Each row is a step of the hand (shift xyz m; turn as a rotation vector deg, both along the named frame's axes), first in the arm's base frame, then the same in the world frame.
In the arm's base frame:
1: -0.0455 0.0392 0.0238 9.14 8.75 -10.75
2: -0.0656 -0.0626 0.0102 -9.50 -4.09 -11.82
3: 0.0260 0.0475 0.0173 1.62 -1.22 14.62
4: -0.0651 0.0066 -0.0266 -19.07 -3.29 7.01
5: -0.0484 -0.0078 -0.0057 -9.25 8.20 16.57
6: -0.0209 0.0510 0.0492 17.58 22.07 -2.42
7: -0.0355 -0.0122 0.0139 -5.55 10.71 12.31
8: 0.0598 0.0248 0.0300 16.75 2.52 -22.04
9: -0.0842 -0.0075 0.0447 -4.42 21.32 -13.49
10: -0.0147 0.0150 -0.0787 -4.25 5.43 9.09
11: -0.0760 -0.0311 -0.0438 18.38 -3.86 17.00
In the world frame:
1: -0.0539 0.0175 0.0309 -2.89 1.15 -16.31
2: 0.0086 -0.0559 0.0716 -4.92 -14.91 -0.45
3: -0.0169 0.0496 -0.0222 4.55 10.50 9.32
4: -0.0504 -0.0448 0.0212 -8.13 -5.37 18.13
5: -0.0252 -0.0301 0.0299 -9.04 12.05 14.16
6: -0.0431 0.0530 0.0281 -6.28 18.04 -20.90
7: -0.0103 -0.0126 0.0365 -9.41 12.02 7.99
8: 0.0237 0.0617 -0.0269 4.58 -6.81 -26.56
9: -0.0388 -0.0101 0.0868 -21.40 -0.17 -14.07
10: -0.0347 -0.0547 -0.0494 -5.16 7.48 6.90
11: -0.0315 -0.0822 0.0302 17.43 18.34 1.18

